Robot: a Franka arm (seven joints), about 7 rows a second.
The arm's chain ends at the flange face. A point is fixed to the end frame.
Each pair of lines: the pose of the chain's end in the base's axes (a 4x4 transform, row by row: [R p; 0 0 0 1], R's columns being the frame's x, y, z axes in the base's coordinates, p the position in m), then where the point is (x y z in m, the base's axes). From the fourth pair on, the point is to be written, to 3 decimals.
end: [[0.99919 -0.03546 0.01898 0.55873], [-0.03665 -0.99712 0.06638 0.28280], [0.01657 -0.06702 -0.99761 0.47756], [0 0 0 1]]
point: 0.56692 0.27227 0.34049
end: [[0.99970 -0.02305 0.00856 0.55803], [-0.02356 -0.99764 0.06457 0.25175], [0.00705 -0.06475 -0.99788 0.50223], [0 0 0 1]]
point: 0.56505 0.24104 0.36511
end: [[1.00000 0.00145 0.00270 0.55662], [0.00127 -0.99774 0.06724 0.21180], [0.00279 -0.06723 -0.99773 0.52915], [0 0 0 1]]
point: 0.56332 0.20161 0.39197
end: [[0.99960 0.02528 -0.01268 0.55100], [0.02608 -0.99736 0.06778 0.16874], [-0.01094 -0.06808 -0.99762 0.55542], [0 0 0 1]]
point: 0.556 0.159 0.418
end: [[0.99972 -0.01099 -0.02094 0.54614], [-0.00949 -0.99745 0.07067 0.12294], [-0.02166 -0.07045 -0.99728 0.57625], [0 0 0 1]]
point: 0.549 0.113 0.439
